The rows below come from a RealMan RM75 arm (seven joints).
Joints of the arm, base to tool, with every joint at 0 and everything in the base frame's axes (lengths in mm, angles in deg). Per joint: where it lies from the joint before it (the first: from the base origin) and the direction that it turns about. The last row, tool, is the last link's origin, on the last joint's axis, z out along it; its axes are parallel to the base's.
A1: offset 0 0 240.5 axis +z
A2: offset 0 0 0 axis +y
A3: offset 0 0 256 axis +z
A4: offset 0 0 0 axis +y
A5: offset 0 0 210 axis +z
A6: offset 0 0 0 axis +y
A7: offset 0 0 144 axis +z
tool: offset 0 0 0
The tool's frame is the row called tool.
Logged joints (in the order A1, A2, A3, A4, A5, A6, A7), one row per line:
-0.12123, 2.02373, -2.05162, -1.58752, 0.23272, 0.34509, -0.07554
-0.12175, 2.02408, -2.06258, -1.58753, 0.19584, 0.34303, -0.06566
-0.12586, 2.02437, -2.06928, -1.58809, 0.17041, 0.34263, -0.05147
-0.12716, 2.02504, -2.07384, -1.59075, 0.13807, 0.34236, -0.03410
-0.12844, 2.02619, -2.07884, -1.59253, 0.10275, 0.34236, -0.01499
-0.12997, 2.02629, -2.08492, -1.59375, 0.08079, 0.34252, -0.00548
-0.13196, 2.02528, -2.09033, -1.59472, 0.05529, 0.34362, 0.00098
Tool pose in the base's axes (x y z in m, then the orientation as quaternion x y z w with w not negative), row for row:
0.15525, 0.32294, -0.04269, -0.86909, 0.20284, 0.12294, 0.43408
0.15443, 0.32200, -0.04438, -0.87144, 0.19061, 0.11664, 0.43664
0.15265, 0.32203, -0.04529, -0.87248, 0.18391, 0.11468, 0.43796
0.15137, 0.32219, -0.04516, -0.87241, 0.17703, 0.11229, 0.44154
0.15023, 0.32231, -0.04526, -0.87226, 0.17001, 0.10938, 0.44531
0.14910, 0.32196, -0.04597, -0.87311, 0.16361, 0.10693, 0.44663
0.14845, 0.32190, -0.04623, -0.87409, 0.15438, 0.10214, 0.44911
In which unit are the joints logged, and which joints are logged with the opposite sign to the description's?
The joints are logged in radians. Opposite sign: A1.
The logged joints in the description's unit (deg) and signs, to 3 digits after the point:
6.946, 115.951, -117.549, -90.958, 13.334, 19.772, -4.328
6.976, 115.971, -118.177, -90.959, 11.221, 19.654, -3.762
7.211, 115.988, -118.561, -90.991, 9.764, 19.631, -2.949
7.286, 116.026, -118.822, -91.143, 7.911, 19.616, -1.954
7.359, 116.092, -119.109, -91.245, 5.887, 19.616, -0.859
7.447, 116.098, -119.457, -91.315, 4.629, 19.625, -0.314
7.561, 116.040, -119.767, -91.371, 3.168, 19.688, 0.056

